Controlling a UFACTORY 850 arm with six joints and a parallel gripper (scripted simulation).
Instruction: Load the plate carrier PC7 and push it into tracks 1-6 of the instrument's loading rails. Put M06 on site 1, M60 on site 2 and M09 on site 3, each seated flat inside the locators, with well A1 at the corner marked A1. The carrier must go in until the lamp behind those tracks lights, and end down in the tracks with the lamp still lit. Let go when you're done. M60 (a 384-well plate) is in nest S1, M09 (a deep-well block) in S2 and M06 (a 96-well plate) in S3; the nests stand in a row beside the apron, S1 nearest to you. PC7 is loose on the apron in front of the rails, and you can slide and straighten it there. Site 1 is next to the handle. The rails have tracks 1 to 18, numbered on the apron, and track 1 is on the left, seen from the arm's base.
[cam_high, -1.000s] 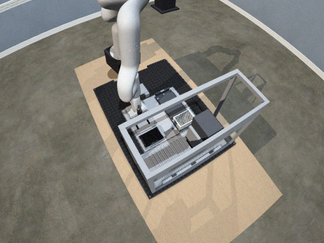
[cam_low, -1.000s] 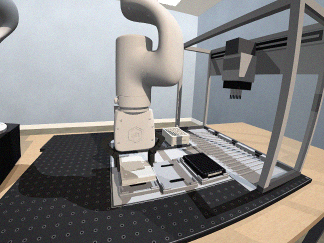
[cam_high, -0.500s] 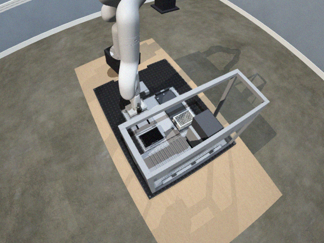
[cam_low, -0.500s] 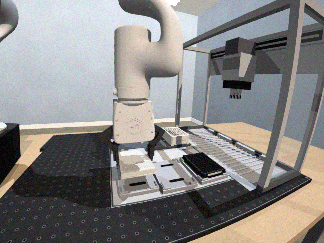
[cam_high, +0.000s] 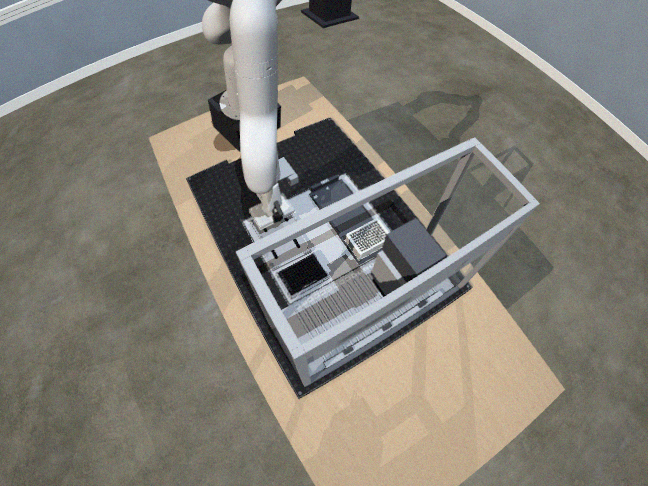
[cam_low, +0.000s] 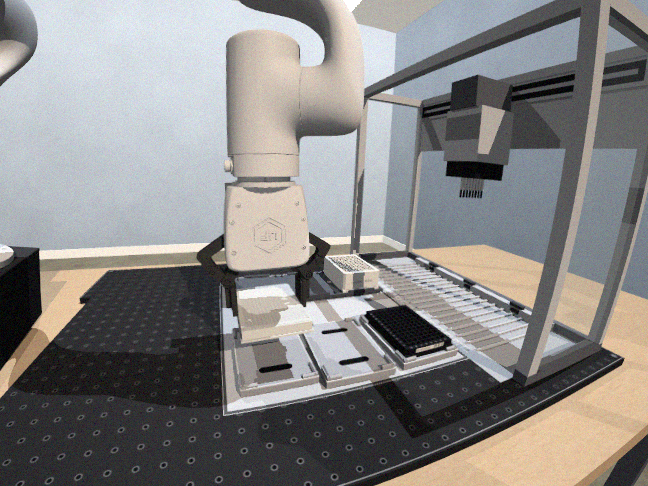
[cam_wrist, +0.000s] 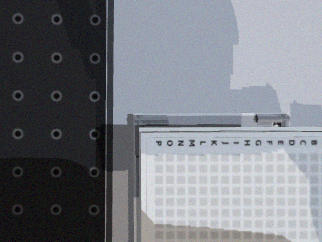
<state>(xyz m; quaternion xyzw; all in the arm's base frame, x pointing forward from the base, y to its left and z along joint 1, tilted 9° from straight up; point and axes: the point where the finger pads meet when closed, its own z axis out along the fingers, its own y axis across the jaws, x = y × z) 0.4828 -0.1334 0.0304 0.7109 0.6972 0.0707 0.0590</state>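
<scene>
The dark carrier PC7 is 120 mm ahead of my hand, 220 mm to the left of it and 70 mm below it. Also, from my hand: black 96-well plate M06 (220 mm ahead, 20 mm to the right, 70 mm below); then nest S1 (90 mm below); then nest S2 (110 mm ahead, 20 mm to the right, 90 mm below).
</scene>
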